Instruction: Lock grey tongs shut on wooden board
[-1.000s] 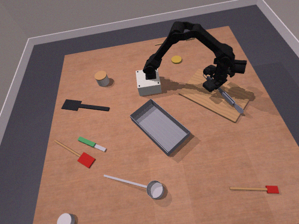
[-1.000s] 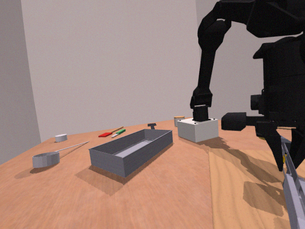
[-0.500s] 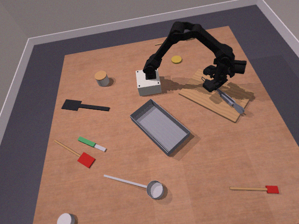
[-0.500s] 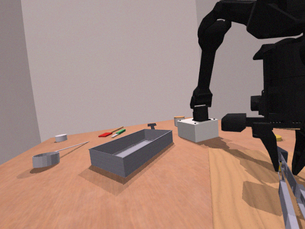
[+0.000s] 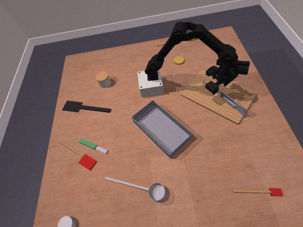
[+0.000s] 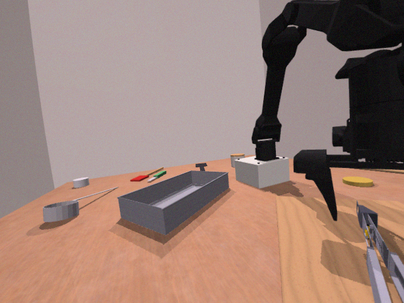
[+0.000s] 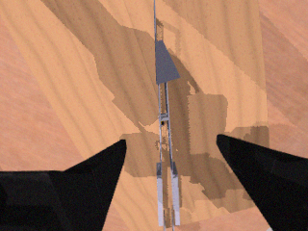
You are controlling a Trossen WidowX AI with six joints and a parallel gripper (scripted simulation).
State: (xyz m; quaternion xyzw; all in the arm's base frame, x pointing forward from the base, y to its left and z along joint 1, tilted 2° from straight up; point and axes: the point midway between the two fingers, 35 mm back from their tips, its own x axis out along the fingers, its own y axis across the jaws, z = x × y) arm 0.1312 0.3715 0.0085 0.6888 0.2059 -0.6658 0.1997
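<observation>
My gripper tip is 40 mm above the wooden board. The rest, counted from my gripper tip: roasting tin (350 mm to the right, 190 mm ahead, 20 mm below); green-handled tool (720 mm to the right, 260 mm ahead, 40 mm below); yellow disc (320 mm behind, 190 mm to the right, 40 mm below).
</observation>
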